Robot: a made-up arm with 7 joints. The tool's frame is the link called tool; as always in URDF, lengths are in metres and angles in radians. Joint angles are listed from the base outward.
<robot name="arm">
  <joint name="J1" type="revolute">
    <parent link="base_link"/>
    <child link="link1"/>
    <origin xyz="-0.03 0 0.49" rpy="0 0 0"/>
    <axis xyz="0 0 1"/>
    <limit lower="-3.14" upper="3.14"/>
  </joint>
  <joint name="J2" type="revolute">
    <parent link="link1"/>
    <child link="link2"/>
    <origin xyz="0.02 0.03 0.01" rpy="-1.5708 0 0"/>
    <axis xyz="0 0 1"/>
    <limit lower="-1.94" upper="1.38"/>
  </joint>
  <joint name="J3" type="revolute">
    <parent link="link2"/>
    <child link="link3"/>
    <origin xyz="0.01 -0.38 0" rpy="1.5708 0 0"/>
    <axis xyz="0 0 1"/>
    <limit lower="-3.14" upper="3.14"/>
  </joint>
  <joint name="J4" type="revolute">
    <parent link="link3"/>
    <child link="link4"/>
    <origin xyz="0.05 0 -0.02" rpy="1.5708 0 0"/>
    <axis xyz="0 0 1"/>
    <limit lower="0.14" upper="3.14"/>
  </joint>
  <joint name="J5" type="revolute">
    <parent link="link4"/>
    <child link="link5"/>
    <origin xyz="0.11 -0.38 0" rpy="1.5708 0 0"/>
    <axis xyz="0 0 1"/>
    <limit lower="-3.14" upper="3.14"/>
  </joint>
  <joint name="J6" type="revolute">
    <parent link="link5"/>
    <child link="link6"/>
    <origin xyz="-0.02 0.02 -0.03" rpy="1.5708 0 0"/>
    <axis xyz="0 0 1"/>
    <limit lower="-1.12" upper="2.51"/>
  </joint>
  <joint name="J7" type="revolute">
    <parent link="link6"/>
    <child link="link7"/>
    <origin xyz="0.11 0.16 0.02" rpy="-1.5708 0 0"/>
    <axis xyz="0 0 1"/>
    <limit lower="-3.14" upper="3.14"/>
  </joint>
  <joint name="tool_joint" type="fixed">
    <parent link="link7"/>
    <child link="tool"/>
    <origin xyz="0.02 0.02 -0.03" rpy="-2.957 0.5 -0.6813"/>
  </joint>
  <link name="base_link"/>
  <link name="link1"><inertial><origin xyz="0.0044 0.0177 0.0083"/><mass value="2.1"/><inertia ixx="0.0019" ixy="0" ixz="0" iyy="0.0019" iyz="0" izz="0.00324"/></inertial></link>
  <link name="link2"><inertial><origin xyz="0.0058 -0.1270 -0.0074"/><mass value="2.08"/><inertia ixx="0.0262" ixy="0.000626" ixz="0" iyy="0.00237" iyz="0" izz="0.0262"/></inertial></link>
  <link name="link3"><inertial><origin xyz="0.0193 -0.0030 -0.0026"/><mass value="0.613"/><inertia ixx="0.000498" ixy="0" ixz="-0.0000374" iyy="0.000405" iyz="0" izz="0.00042"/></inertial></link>
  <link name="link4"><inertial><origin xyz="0.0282 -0.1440 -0.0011"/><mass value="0.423"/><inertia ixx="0.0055" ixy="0.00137" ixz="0" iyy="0.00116" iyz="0" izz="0.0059"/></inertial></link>
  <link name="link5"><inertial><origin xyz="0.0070 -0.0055 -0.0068"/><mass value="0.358"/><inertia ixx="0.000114" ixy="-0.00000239" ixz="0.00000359" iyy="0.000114" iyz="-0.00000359" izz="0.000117"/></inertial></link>
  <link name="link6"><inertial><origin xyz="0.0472 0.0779 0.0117"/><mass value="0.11"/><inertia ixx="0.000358" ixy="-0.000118" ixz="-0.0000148" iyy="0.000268" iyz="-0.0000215" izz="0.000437"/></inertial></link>
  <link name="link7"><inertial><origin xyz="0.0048 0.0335 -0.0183"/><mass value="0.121"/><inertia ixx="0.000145" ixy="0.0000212" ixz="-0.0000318" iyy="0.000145" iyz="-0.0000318" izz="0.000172"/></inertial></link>
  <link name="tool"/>
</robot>
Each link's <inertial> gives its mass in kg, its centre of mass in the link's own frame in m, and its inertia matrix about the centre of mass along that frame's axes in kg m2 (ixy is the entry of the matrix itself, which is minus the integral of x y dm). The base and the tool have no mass. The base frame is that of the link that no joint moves.
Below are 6 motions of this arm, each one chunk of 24 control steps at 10 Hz.
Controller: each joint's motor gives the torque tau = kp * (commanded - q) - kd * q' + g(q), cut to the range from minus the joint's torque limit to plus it. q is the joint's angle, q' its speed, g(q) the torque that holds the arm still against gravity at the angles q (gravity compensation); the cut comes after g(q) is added. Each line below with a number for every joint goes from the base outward.
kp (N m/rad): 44 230 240 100 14 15 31
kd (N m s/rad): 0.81 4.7 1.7 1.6 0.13 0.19 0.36
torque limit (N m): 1.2 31 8.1 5.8 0.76 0.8 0.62
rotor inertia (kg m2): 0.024 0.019 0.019 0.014 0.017 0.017 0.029
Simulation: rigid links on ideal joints. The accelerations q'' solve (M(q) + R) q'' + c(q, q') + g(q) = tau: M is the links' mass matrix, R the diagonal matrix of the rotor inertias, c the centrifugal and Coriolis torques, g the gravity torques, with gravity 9.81 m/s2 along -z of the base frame. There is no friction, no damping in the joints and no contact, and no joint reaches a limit. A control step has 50 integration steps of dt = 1/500 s. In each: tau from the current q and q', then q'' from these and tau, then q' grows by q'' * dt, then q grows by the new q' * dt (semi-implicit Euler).
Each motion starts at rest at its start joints. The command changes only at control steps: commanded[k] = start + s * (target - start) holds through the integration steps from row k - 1 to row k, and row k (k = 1, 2, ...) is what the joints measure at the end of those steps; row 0 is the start. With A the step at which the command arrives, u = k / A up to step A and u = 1 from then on. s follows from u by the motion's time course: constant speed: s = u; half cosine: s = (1 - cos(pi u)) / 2; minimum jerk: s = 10 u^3 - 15 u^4 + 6 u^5; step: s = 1 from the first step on.
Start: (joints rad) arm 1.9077 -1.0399 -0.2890 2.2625 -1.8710 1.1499 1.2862
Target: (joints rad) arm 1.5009 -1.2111 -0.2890 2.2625 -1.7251 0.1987 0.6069
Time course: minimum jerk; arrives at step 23
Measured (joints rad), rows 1 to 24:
1: 1.9075 -1.0400 -0.2890 2.2625 -1.8708 1.1488 1.2854
2: 1.9062 -1.0409 -0.2890 2.2625 -1.8694 1.1422 1.2806
3: 1.9015 -1.0433 -0.2889 2.2626 -1.8670 1.1277 1.2703
4: 1.8917 -1.0474 -0.2888 2.2629 -1.8632 1.1036 1.2531
5: 1.8767 -1.0534 -0.2886 2.2634 -1.8579 1.0691 1.2286
6: 1.8574 -1.0612 -0.2885 2.2638 -1.8510 1.0244 1.1967
7: 1.8344 -1.0708 -0.2883 2.2641 -1.8426 0.9700 1.1579
8: 1.8080 -1.0820 -0.2882 2.2645 -1.8330 0.9071 1.1133
9: 1.7781 -1.0945 -0.2881 2.2648 -1.8223 0.8374 1.0638
10: 1.7455 -1.1079 -0.2880 2.2651 -1.8110 0.7628 1.0107
11: 1.7116 -1.1218 -0.2879 2.2653 -1.7992 0.6854 0.9556
12: 1.6777 -1.1358 -0.2878 2.2654 -1.7874 0.6077 0.9002
13: 1.6447 -1.1495 -0.2878 2.2654 -1.7759 0.5320 0.8461
14: 1.6134 -1.1625 -0.2878 2.2653 -1.7650 0.4606 0.7949
15: 1.5847 -1.1744 -0.2879 2.2651 -1.7551 0.3954 0.7482
16: 1.5593 -1.1849 -0.2879 2.2649 -1.7464 0.3383 0.7073
17: 1.5381 -1.1937 -0.2881 2.2646 -1.7392 0.2906 0.6732
18: 1.5216 -1.2006 -0.2882 2.2643 -1.7335 0.2532 0.6465
19: 1.5100 -1.2057 -0.2884 2.2639 -1.7293 0.2262 0.6271
20: 1.5028 -1.2090 -0.2886 2.2635 -1.7267 0.2091 0.6148
21: 1.4995 -1.2107 -0.2887 2.2631 -1.7254 0.2006 0.6086
22: 1.4993 -1.2112 -0.2889 2.2628 -1.7250 0.1983 0.6068
23: 1.5007 -1.2111 -0.2890 2.2625 -1.7251 0.1988 0.6070
24: 1.5021 -1.2110 -0.2891 2.2624 -1.7251 0.1989 0.6069

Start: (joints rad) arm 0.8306 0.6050 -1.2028 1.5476 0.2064 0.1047 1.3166
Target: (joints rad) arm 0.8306 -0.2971 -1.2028 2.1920 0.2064 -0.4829 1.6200
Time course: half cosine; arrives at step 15
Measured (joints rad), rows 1 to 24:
1: 0.8318 0.5937 -1.2044 1.5562 0.2057 0.0985 1.3219
2: 0.8343 0.5595 -1.2079 1.5828 0.2055 0.0732 1.3343
3: 0.8368 0.5072 -1.2105 1.6223 0.2054 0.0358 1.3520
4: 0.8384 0.4409 -1.2115 1.6707 0.2049 -0.0069 1.3752
5: 0.8392 0.3611 -1.2117 1.7294 0.2049 -0.0607 1.4022
6: 0.8387 0.2717 -1.2110 1.7946 0.2050 -0.1201 1.4322
7: 0.8364 0.1777 -1.2099 1.8622 0.2052 -0.1811 1.4637
8: 0.8330 0.0825 -1.2090 1.9303 0.2056 -0.2432 1.4955
9: 0.8294 -0.0096 -1.2082 1.9954 0.2061 -0.3031 1.5260
10: 0.8263 -0.0946 -1.2076 2.0544 0.2067 -0.3576 1.5541
11: 0.8244 -0.1687 -1.2072 2.1053 0.2072 -0.4051 1.5783
12: 0.8234 -0.2288 -1.2067 2.1463 0.2076 -0.4432 1.5978
13: 0.8233 -0.2721 -1.2060 2.1757 0.2080 -0.4699 1.6117
14: 0.8241 -0.2965 -1.2049 2.1923 0.2081 -0.4845 1.6192
15: 0.8253 -0.3012 -1.2036 2.1950 0.2082 -0.4859 1.6202
16: 0.8318 -0.2962 -1.2024 2.1911 0.2057 -0.4817 1.6199
17: 0.8350 -0.2949 -1.2023 2.1904 0.2050 -0.4811 1.6202
18: 0.8294 -0.2976 -1.2030 2.1925 0.2071 -0.4836 1.6199
19: 0.8280 -0.2985 -1.2031 2.1930 0.2070 -0.4841 1.6200
20: 0.8314 -0.2967 -1.2026 2.1917 0.2061 -0.4824 1.6200
21: 0.8322 -0.2963 -1.2026 2.1914 0.2060 -0.4822 1.6201
22: 0.8301 -0.2973 -1.2029 2.1922 0.2066 -0.4832 1.6200
23: 0.8296 -0.2976 -1.2029 2.1924 0.2067 -0.4833 1.6200
24: 0.8309 -0.2969 -1.2027 2.1919 0.2062 -0.4827 1.6200

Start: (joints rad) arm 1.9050 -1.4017 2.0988 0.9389 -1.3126 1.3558 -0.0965
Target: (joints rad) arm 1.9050 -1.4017 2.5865 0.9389 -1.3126 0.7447 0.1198
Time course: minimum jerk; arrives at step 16
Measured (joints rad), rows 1 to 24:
1: 1.9049 -1.4019 2.1001 0.9389 -1.3126 1.3535 -0.0958
2: 1.9047 -1.4028 2.1081 0.9386 -1.3124 1.3402 -0.0916
3: 1.9046 -1.4039 2.1261 0.9385 -1.3124 1.3132 -0.0831
4: 1.9051 -1.4050 2.1553 0.9384 -1.3124 1.2731 -0.0697
5: 1.9061 -1.4058 2.1951 0.9385 -1.3125 1.2195 -0.0516
6: 1.9072 -1.4064 2.2438 0.9386 -1.3127 1.1556 -0.0298
7: 1.9077 -1.4065 2.2993 0.9387 -1.3128 1.0855 -0.0055
8: 1.9079 -1.4061 2.3576 0.9387 -1.3129 1.0139 0.0199
9: 1.9086 -1.4058 2.4132 0.9387 -1.3130 0.9436 0.0448
10: 1.9093 -1.4052 2.4650 0.9388 -1.3131 0.8801 0.0676
11: 1.9094 -1.4044 2.5102 0.9389 -1.3130 0.8274 0.0872
12: 1.9091 -1.4035 2.5455 0.9389 -1.3130 0.7872 0.1023
13: 1.9082 -1.4027 2.5697 0.9390 -1.3129 0.7607 0.1126
14: 1.9071 -1.4021 2.5830 0.9390 -1.3127 0.7476 0.1182
15: 1.9060 -1.4017 2.5874 0.9391 -1.3126 0.7443 0.1199
16: 1.9049 -1.4015 2.5868 0.9390 -1.3126 0.7454 0.1198
17: 1.9041 -1.4017 2.5863 0.9388 -1.3126 0.7447 0.1198
18: 1.9044 -1.4018 2.5864 0.9388 -1.3126 0.7445 0.1198
19: 1.9053 -1.4017 2.5865 0.9390 -1.3126 0.7448 0.1198
20: 1.9056 -1.4017 2.5866 0.9390 -1.3126 0.7445 0.1198
21: 1.9052 -1.4017 2.5865 0.9389 -1.3126 0.7447 0.1198
22: 1.9046 -1.4017 2.5865 0.9389 -1.3126 0.7448 0.1198
23: 1.9046 -1.4017 2.5865 0.9388 -1.3126 0.7447 0.1198
24: 1.9051 -1.4017 2.5865 0.9389 -1.3126 0.7447 0.1198

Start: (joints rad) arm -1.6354 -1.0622 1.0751 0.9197 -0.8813 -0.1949 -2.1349
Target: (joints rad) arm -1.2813 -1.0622 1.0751 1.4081 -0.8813 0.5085 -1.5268
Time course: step
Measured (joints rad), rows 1 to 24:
1: -1.6591 -1.0586 1.0802 1.1049 -0.9180 0.0423 -2.0389
2: -1.7327 -1.0641 1.0645 1.5234 -0.8660 0.6404 -1.7523
3: -1.5677 -1.0593 1.0773 1.3643 -0.8891 0.8709 -1.3158
4: -1.4316 -1.0553 1.0737 1.3596 -0.8686 0.7717 -1.0806
5: -1.3101 -1.0629 1.0752 1.4233 -0.8836 0.3886 -1.0731
6: -1.1600 -1.0707 1.0797 1.4128 -0.8885 0.1634 -1.2901
7: -1.0312 -1.0643 1.0761 1.4159 -0.8700 0.1927 -1.6760
8: -0.9255 -1.0667 1.0782 1.4139 -0.8891 0.4912 -1.9065
9: -0.8585 -1.0615 1.0716 1.4095 -0.8778 0.6662 -1.9355
10: -0.8527 -1.0631 1.0757 1.4121 -0.8839 0.4726 -1.7652
11: -0.8815 -1.0683 1.0779 1.4153 -0.8793 0.3808 -1.4288
12: -0.9277 -1.0642 1.0748 1.4135 -0.8808 0.5309 -1.2414
13: -1.0199 -1.0621 1.0742 1.4115 -0.8799 0.5177 -1.2759
14: -1.1552 -1.0685 1.0788 1.4167 -0.8808 0.4782 -1.5288
15: -1.3067 -1.0637 1.0756 1.4077 -0.8819 0.5215 -1.7424
16: -1.4439 -1.0587 1.0745 1.4022 -0.8827 0.5107 -1.7570
17: -1.5511 -1.0620 1.0761 1.4044 -0.8816 0.5095 -1.5732
18: -1.6170 -1.0595 1.0739 1.4038 -0.8812 0.5136 -1.3823
19: -1.6472 -1.0597 1.0746 1.4035 -0.8811 0.5129 -1.4157
20: -1.6400 -1.0602 1.0750 1.4033 -0.8823 0.5111 -1.6050
21: -1.5958 -1.0600 1.0748 1.4031 -0.8823 0.5133 -1.6359
22: -1.5162 -1.0604 1.0751 1.4038 -0.8817 0.5114 -1.4933
23: -1.3993 -1.0608 1.0752 1.4047 -0.8809 0.5110 -1.4816
24: -1.2537 -1.0632 1.0761 1.4093 -0.8824 0.5092 -1.5686

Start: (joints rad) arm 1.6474 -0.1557 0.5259 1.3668 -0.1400 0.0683 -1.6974
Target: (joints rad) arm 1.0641 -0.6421 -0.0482 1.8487 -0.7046 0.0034 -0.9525
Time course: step
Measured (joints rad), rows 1 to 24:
1: 1.7587 -0.6017 0.0692 1.0602 -0.5000 0.1062 -1.6057
2: 1.8564 -0.6856 -0.4801 1.4780 -1.1558 0.0259 -1.3244
3: 1.7363 -0.6658 -0.5305 1.9090 -1.3407 0.1094 -0.8453
4: 1.4010 -0.7005 -0.0764 1.9098 -0.9147 0.1234 -0.4495
5: 0.9175 -0.6682 0.3121 1.8575 -0.3303 -0.2204 -0.2672
6: 0.4701 -0.6503 0.1890 1.8399 -0.4326 -0.3863 -0.3157
7: 0.0641 -0.6042 -0.1976 1.7986 -1.0445 -0.2588 -0.5950
8: -0.2095 -0.6330 0.0101 1.8414 -1.4449 0.3301 -1.0684
9: -0.3223 -0.6618 -0.0851 1.8655 -1.4967 0.3610 -1.4345
10: -0.2479 -0.6319 -0.0216 1.8330 -1.1513 0.1366 -1.5989
11: -0.0211 -0.6236 -0.0582 1.8318 -0.6079 -0.2373 -1.5821
12: 0.3466 -0.6634 -0.0439 1.8708 -0.3873 -0.2981 -1.3635
13: 0.8784 -0.6689 -0.0462 1.8671 -0.6066 -0.1825 -0.9352
14: 1.4778 -0.6515 -0.0535 1.8457 -0.8963 0.1112 -0.5629
15: 1.9268 -0.6394 -0.0479 1.8388 -0.7744 0.1411 -0.3978
16: 2.1990 -0.6437 -0.0476 1.8517 -0.5908 -0.0766 -0.4416
17: 2.3074 -0.6554 -0.0474 1.8620 -0.7554 -0.0402 -0.6943
18: 2.2615 -0.6417 -0.0502 1.8451 -0.6973 0.0350 -1.1090
19: 2.0379 -0.6386 -0.0484 1.8443 -0.6967 -0.0109 -1.3636
20: 1.6482 -0.6548 -0.0489 1.8551 -0.7201 0.0037 -1.4103
21: 1.1119 -0.6576 -0.0476 1.8548 -0.6858 -0.0036 -1.2490
22: 0.6108 -0.6495 -0.0446 1.8506 -0.7273 -0.0029 -0.8959
23: 0.2620 -0.6389 -0.0475 1.8432 -0.6950 0.0121 -0.6494
24: 0.0719 -0.6390 -0.0481 1.8457 -0.7102 0.0080 -0.6143

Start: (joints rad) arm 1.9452 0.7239 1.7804 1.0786 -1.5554 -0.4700 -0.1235
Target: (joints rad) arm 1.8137 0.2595 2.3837 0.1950 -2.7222 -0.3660 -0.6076
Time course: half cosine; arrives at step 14
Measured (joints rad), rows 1 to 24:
1: 1.9381 0.7154 1.7889 1.0649 -1.5778 -0.4702 -0.1330
2: 1.9275 0.6939 1.8133 1.0269 -1.6359 -0.4685 -0.1559
3: 1.9242 0.6633 1.8535 0.9682 -1.7149 -0.4606 -0.1883
4: 1.9230 0.6243 1.9065 0.8915 -1.8162 -0.4504 -0.2298
5: 1.9157 0.5788 1.9649 0.8025 -1.9354 -0.4409 -0.2780
6: 1.9006 0.5296 2.0274 0.7059 -2.0618 -0.4287 -0.3306
7: 1.8858 0.4784 2.0904 0.6056 -2.1928 -0.4170 -0.3852
8: 1.8769 0.4270 2.1511 0.5065 -2.3210 -0.4059 -0.4388
9: 1.8674 0.3789 2.2076 0.4144 -2.4382 -0.3958 -0.4887
10: 1.8512 0.3366 2.2605 0.3339 -2.5430 -0.3857 -0.5325
11: 1.8366 0.3016 2.3106 0.2688 -2.6287 -0.3771 -0.5678
12: 1.8263 0.2760 2.3513 0.2226 -2.6884 -0.3712 -0.5929
13: 1.8172 0.2617 2.3755 0.1969 -2.7216 -0.3674 -0.6066
14: 1.8139 0.2587 2.3836 0.1933 -2.7245 -0.3665 -0.6083
15: 1.8137 0.2598 2.3838 0.1959 -2.7199 -0.3655 -0.6072
16: 1.8136 0.2594 2.3837 0.1947 -2.7235 -0.3660 -0.6078
17: 1.8138 0.2595 2.3837 0.1950 -2.7220 -0.3664 -0.6075
18: 1.8137 0.2595 2.3837 0.1951 -2.7217 -0.3656 -0.6076
19: 1.8137 0.2595 2.3837 0.1949 -2.7229 -0.3663 -0.6076
20: 1.8137 0.2595 2.3837 0.1951 -2.7217 -0.3659 -0.6076
21: 1.8137 0.2595 2.3837 0.1950 -2.7225 -0.3659 -0.6076
22: 1.8137 0.2595 2.3837 0.1950 -2.7222 -0.3661 -0.6076
23: 1.8137 0.2595 2.3837 0.1950 -2.7221 -0.3659 -0.6076
24: 1.8137 0.2595 2.3837 0.1950 -2.7223 -0.3660 -0.6076

